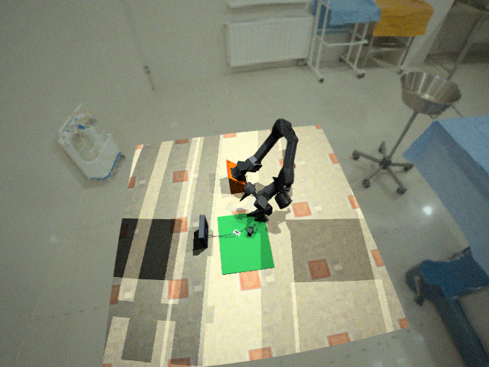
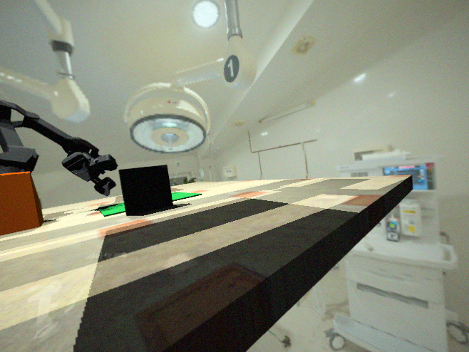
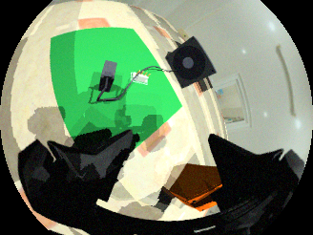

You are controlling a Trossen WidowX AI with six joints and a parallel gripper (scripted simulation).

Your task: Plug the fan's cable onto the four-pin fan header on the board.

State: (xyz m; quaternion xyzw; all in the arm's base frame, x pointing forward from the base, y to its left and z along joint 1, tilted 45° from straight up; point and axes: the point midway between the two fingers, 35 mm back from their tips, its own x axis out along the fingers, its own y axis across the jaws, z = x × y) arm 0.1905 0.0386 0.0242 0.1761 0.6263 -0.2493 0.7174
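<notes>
Right now my gripper tip is 110 mm short of the cable plug and 50 mm above it. Round my gripper tip: white four-pin header (90 mm ahead, 80 mm below, 70 mm to the right); then green board (140 mm ahead, 90 mm below, 40 mm to the right); then black fan (210 mm to the right, 80 mm ahead, 20 mm below).
</notes>
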